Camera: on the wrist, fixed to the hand. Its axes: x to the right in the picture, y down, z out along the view.
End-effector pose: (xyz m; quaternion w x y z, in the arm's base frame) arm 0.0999 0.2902 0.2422 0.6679 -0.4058 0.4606 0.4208
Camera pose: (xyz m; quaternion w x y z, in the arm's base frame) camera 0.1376 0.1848 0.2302 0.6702 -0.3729 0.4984 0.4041
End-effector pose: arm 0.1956 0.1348 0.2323 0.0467 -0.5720 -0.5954 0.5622
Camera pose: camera 0.2169 0.2098 0.3135 0.0731 -0.5896 -0.5571 0.5802
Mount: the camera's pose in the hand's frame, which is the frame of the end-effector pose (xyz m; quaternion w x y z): 0.0000 -0.0668 -0.0906 0.9986 0.0465 0.0171 0.0184
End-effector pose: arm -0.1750 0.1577 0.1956 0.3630 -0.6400 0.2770 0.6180
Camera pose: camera -0.0679 0.1235 0.2013 0.3761 -0.6277 0.3233 0.6000
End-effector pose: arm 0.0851 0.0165 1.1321 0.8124 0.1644 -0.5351 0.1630
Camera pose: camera 0.1885 -0.0031 1.0921 0.8098 0.1893 -0.5159 0.2054
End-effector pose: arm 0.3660 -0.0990 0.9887 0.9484 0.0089 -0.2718 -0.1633
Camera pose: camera 0.3926 -0.1687 0.9044 0.9543 0.0508 -0.2629 -0.1328
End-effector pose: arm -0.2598 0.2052 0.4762 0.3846 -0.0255 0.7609 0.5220
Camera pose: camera -0.2810 0.1011 0.4389 0.3626 -0.0025 0.7911 0.4925
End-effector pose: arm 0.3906 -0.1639 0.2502 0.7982 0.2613 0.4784 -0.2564
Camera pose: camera 0.2895 -0.1528 0.2020 0.7815 0.3112 0.4746 -0.2591
